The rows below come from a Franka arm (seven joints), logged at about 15 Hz.
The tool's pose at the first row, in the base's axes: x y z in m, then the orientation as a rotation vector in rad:
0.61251 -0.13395 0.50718 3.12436 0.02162 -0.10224
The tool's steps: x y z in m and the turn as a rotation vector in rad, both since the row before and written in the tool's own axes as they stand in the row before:
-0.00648 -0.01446 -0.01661 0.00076 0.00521 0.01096
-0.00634 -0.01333 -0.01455 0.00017 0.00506 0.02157
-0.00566 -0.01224 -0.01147 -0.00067 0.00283 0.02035
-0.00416 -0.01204 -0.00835 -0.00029 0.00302 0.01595
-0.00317 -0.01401 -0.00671 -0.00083 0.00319 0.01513
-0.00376 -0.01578 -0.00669 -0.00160 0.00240 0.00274
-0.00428 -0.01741 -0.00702 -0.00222 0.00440 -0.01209
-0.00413 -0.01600 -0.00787 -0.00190 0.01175 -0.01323
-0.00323 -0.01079 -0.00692 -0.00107 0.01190 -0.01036
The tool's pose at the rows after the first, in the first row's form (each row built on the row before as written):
0.60692 -0.11931 0.52396 3.12513 0.00452 -0.09399
0.60142 -0.10578 0.53866 3.12476 -0.02913 -0.08581
0.59662 -0.09326 0.55022 3.12317 -0.06084 -0.08111
0.59337 -0.08094 0.55856 3.12195 -0.08567 -0.07617
0.59130 -0.06667 0.56515 3.12005 -0.10917 -0.07099
0.58896 -0.05055 0.57168 3.11824 -0.11329 -0.06726
0.58626 -0.03274 0.57849 3.11689 -0.09423 -0.06068
0.58341 -0.01635 0.58613 3.11575 -0.07330 -0.04266
0.58088 -0.00526 0.59286 3.11508 -0.05688 -0.02435

